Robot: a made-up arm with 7 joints.
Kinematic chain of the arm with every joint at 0, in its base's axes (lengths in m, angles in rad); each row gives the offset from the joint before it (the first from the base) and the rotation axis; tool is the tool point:
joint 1: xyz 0 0 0.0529 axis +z
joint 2: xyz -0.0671 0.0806 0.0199 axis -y
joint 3: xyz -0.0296 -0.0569 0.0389 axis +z
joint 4: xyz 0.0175 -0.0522 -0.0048 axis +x
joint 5: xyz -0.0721 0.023 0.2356 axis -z
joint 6: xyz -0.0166 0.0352 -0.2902 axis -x
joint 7: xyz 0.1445 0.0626 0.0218 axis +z
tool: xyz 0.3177 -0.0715 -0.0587
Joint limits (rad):
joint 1: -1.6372..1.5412
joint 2: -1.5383..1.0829
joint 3: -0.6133..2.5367
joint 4: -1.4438..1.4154
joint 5: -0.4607..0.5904
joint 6: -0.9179..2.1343
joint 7: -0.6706..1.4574
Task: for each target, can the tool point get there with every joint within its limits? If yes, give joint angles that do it. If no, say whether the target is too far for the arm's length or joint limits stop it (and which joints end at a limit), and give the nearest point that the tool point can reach.
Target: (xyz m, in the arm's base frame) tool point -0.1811 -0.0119 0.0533
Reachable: no: joint limits stop it (at a limit: joint 1, joint 3, joint 4, joint 7) | nearest point -0.2390 -0.0552 0.0432 | short by 0.073 m
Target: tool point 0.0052 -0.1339 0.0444
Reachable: no: joint limits stop it (at a limit: joint 3, joint 5, joint 7) | nearest point 0.0072 -0.1863 0.0371 | short by 0.053 m
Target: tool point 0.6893 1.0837 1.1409
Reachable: no: too far | nearest point 0.2202 0.4024 0.4245 | short by 1.094 m
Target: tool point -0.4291 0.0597 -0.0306
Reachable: yes | joints 1.2978 -0.0532 1.5894 0.1255 0.2802 0.5975 0.3066
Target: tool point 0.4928 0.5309 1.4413
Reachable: no: too far | nearest point 0.1726 0.2293 0.5511 | short by 0.993 m
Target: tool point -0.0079 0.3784 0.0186
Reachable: yes | joints -0.1537 0.1306 1.8997 0.0325 -0.0172 0.0413 -0.4867
